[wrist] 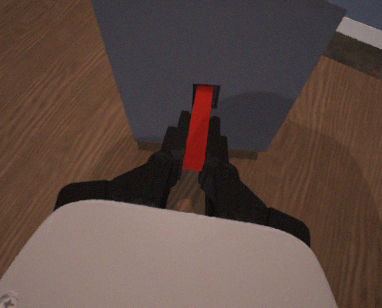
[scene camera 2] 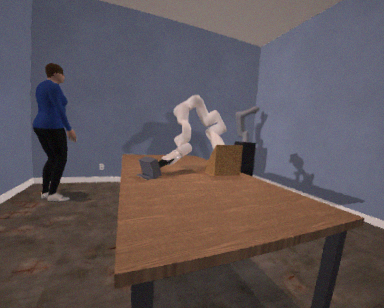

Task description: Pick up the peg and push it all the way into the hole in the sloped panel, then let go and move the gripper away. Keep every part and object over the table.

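Frame: origin at the arm's base, x ahead, y left, z up, level; metres.
Where they show: gripper, fingertip midpoint: [wrist: 197,129]; arm's base, origin of the base link: [scene camera 2: 223,155].
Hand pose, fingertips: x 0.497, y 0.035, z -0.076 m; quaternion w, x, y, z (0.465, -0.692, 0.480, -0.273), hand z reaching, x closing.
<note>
Things, the pixels of their centre, and the offset from my fingertips. "spot": a spot on its surface instead. Level surfaces: height alone.
- red peg, body centre: [wrist: 200,114] 0.006 m ahead, 0.002 m left, 0.011 m up
- square hole, surface spot: [wrist: 215,97] spot: 0.026 m ahead, 0.000 m left, 0.009 m up
- dark grey sloped panel, body centre: [wrist: 206,74] [scene camera 2: 149,167] 0.049 m ahead, 0.020 m left, 0.001 m up
- wooden table, its level: 0.059 m down
The red peg [wrist: 199,131] lies between the fingers in the wrist view, its far end inside the square hole [wrist: 215,97] of the sloped panel. A long part of the peg stands out of the hole. The dark grey sloped panel [scene camera 2: 149,167] [wrist: 165,50] stands near the far left part of the table. My gripper [scene camera 2: 163,162] [wrist: 197,129] is shut on the peg, with its fingertips close in front of the panel face. How deep the peg's far end sits is hidden. The peg cannot be made out in the scene view.
A tan block with a slanted side [scene camera 2: 227,161] stands on the wooden table [scene camera 2: 215,215], to the right of the gripper. The white arm [scene camera 2: 184,127] arches behind. The table's left edge is close to the panel. A person [scene camera 2: 51,110] stands on the floor left of the table.
</note>
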